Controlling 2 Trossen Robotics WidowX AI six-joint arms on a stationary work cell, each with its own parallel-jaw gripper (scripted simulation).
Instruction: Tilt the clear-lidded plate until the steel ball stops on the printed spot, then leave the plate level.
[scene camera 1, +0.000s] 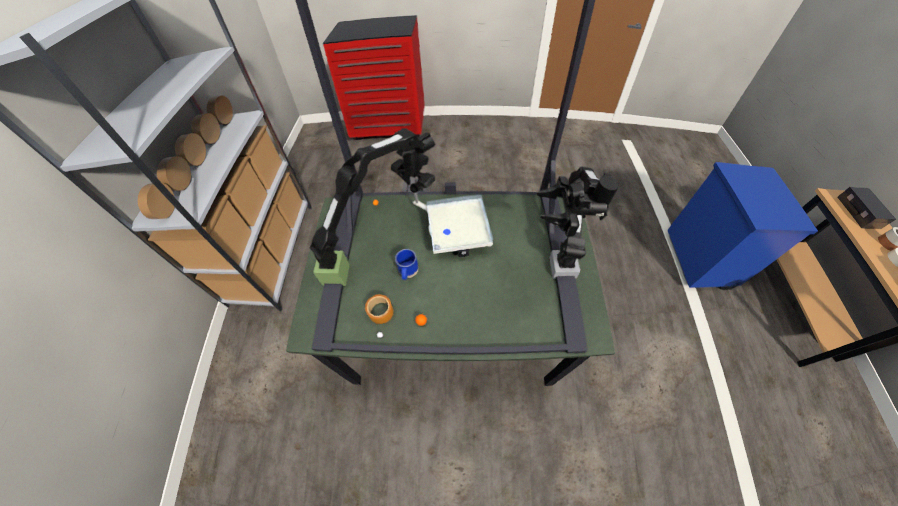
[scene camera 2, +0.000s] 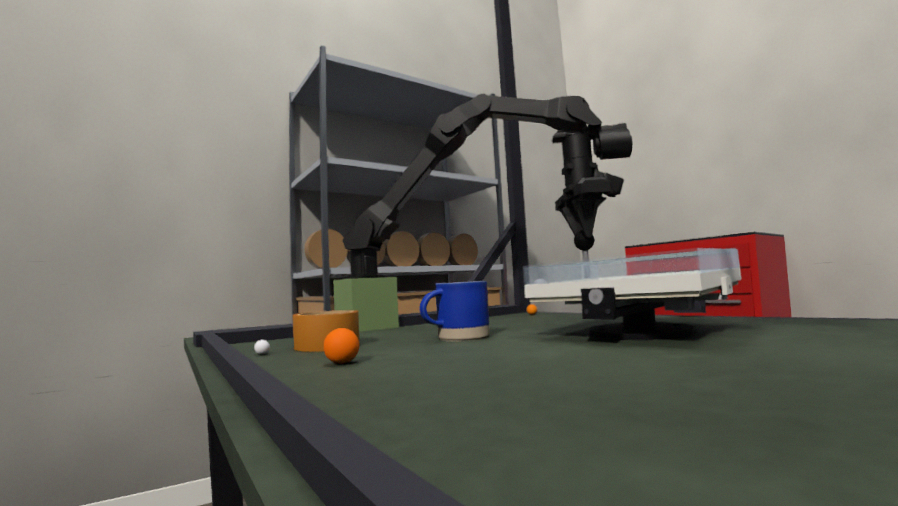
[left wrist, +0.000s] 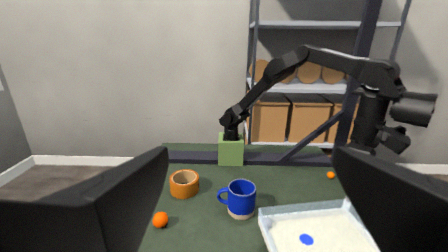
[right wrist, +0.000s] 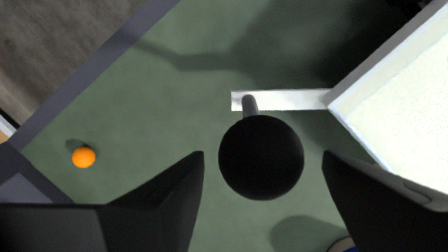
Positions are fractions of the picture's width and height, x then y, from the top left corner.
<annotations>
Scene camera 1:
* my left gripper: 0.60, 0.40
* my right gripper: 0.46, 0.37
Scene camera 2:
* my right gripper: 0.65, 0.47
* clear-lidded plate: 0.76, 0.54
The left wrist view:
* my left gripper: 0.56, 0.62
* my right gripper: 0.79, 0.68
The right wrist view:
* my right gripper: 0.59, 0.63
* clear-lidded plate: 0.86, 0.41
</annotations>
